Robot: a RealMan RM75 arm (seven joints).
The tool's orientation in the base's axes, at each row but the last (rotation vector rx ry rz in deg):
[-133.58 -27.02 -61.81]
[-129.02 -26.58 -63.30]
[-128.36 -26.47 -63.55]
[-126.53 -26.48 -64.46]
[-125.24 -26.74 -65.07]
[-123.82 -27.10 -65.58]
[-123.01 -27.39 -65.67]
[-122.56 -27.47 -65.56]
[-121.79 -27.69 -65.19]
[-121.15 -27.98 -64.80]
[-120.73 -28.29 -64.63]
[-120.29 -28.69 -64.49]
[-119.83 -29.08 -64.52]
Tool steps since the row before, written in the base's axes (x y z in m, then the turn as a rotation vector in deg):
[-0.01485 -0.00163 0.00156 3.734 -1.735 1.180]
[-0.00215 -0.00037 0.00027 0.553 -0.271 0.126]
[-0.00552 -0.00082 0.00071 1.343 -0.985 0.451]
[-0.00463 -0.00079 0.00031 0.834 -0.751 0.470]
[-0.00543 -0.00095 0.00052 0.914 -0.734 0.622]
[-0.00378 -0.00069 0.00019 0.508 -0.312 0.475]
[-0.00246 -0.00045 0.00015 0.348 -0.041 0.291]
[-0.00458 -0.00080 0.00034 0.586 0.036 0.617]
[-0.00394 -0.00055 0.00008 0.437 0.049 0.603]
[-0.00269 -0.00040 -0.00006 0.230 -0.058 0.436]
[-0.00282 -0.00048 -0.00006 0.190 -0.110 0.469]
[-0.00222 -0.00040 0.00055 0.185 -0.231 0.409]
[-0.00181 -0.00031 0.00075 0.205 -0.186 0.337]
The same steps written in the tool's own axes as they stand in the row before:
[-0.00816 -0.00674 -0.01066 3.080 2.924 0.557]
[-0.00108 -0.00096 -0.00165 0.416 0.461 0.097]
[-0.00274 -0.00260 -0.00417 1.113 1.318 -0.043]
[-0.00245 -0.00207 -0.00345 0.841 0.855 -0.204]
[-0.00267 -0.00253 -0.00413 1.012 0.832 -0.211]
[-0.00196 -0.00174 -0.00282 0.672 0.344 -0.105]
[-0.00124 -0.00116 -0.00184 0.434 0.124 0.061]
[-0.00225 -0.00224 -0.00342 0.838 0.086 0.125]
[-0.00211 -0.00198 -0.00273 0.744 -0.007 0.052]
[-0.00154 -0.00131 -0.00182 0.490 0.009 -0.079]
[-0.00161 -0.00135 -0.00194 0.495 0.007 -0.152]
[-0.00076 -0.00130 -0.00176 0.441 0.111 -0.220]
[-0.00036 -0.00120 -0.00153 0.392 0.121 -0.148]

